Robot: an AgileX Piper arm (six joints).
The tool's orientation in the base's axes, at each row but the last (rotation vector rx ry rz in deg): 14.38 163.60 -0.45; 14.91 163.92 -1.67; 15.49 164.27 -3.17; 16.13 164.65 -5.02; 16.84 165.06 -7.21; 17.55 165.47 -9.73; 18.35 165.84 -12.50; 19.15 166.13 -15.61; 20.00 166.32 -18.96; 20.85 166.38 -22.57
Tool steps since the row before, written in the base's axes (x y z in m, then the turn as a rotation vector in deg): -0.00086 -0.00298 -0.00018 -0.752 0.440 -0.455; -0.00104 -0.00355 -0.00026 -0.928 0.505 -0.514; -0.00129 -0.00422 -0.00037 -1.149 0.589 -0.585; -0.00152 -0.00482 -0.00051 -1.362 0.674 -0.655; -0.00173 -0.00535 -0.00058 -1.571 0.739 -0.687; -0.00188 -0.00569 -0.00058 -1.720 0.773 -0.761; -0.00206 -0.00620 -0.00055 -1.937 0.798 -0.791; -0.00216 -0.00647 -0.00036 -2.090 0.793 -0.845; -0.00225 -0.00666 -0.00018 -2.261 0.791 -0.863; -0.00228 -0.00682 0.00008 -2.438 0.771 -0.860
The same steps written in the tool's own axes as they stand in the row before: 0.00036 -0.00309 0.00003 0.911 0.296 0.222; 0.00044 -0.00368 0.00013 1.105 0.328 0.230; 0.00057 -0.00438 0.00029 1.348 0.369 0.237; 0.00069 -0.00500 0.00053 1.584 0.413 0.246; 0.00078 -0.00555 0.00075 1.802 0.435 0.221; 0.00083 -0.00589 0.00094 1.968 0.442 0.256; 0.00086 -0.00639 0.00117 2.187 0.419 0.237; 0.00082 -0.00666 0.00128 2.344 0.386 0.261; 0.00079 -0.00684 0.00141 2.510 0.344 0.250; 0.00069 -0.00700 0.00151 2.674 0.278 0.226
